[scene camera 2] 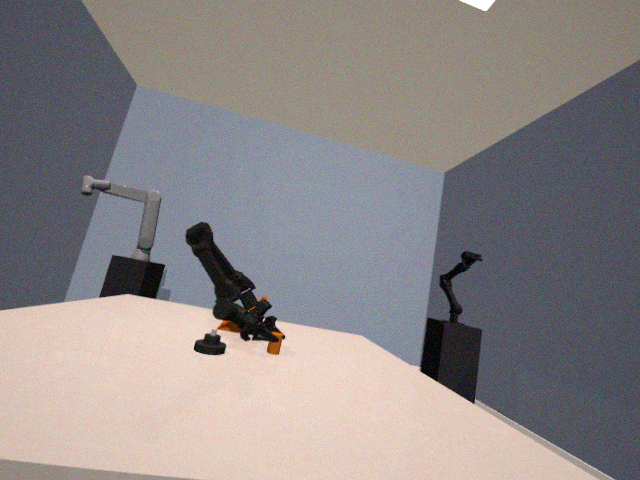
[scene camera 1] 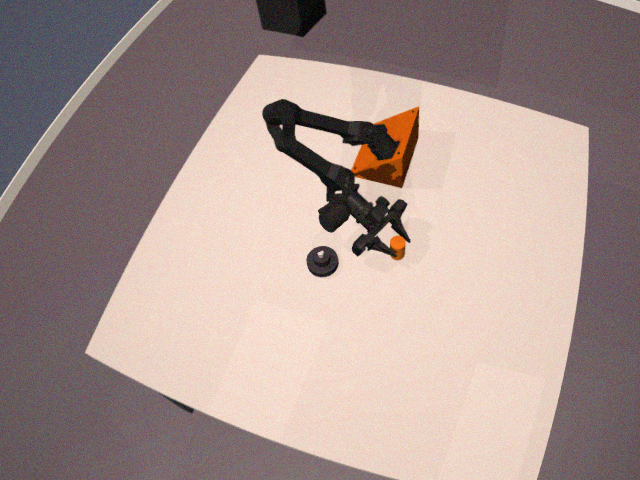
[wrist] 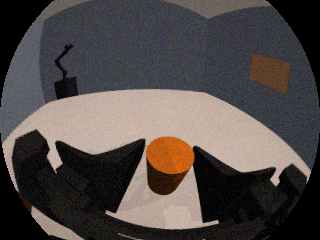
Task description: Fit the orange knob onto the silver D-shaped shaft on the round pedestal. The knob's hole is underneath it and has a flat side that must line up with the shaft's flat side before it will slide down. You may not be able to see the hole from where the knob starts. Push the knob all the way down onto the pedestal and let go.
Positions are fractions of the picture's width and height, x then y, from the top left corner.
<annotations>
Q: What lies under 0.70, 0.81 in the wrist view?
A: My gripper.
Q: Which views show my gripper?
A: Scene camera 2, scene camera 1 and the wrist view: all of them.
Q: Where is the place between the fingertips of my gripper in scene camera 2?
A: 0.44, 0.71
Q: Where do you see a black round pedestal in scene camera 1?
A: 0.50, 0.54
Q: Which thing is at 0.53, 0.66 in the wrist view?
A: An orange knob.
</annotations>
